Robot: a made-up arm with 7 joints.
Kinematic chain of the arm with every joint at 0, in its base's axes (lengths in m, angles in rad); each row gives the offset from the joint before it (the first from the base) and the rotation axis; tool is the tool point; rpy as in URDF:
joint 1: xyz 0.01 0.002 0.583 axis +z
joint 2: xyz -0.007 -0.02 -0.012 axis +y
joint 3: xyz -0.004 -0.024 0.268 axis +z
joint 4: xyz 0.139 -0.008 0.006 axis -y
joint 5: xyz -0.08 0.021 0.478 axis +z
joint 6: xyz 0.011 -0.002 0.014 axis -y
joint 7: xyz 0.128 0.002 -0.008 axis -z
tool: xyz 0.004 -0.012 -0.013 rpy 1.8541 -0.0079 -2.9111
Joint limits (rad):
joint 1: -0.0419..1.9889
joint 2: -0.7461..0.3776
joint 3: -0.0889..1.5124
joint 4: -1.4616..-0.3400
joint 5: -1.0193..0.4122
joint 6: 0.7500..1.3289
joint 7: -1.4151..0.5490
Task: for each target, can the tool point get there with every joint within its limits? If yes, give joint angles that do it. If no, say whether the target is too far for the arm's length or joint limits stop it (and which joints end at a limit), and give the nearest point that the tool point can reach.
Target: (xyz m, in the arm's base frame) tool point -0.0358 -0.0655 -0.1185
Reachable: no: joint limits stop it (at a limit: joint 1, joint 2, joint 4, joint 6) | nearest point -0.5226 0.5180 0.6057 | short by 1.050 m
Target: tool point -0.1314 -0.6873 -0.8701
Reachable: no: too far | nearest point -0.5088 -0.4820 0.7720 | short by 1.697 m
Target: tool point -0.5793 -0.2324 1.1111
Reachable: yes | joints 1.7866 -0.6396 1.2648 -1.2410 -0.5723 1.2190 -0.5559
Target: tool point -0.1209 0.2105 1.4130
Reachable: yes | joints 0.9195 -0.3213 0.6546 -0.5129 -0.0210 0.9123 -0.1587
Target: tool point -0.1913 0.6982 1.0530
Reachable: yes | joints 1.7125 0.1226 0.2733 -1.1236 -0.6641 1.2657 -0.1630
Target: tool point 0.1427 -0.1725 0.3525
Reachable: no: joint limits stop it (at a limit: joint 1, joint 2, joint 3, joint 4, joint 6, joint 7) | nearest point 0.7528 -0.1489 0.5951 | short by 0.657 m
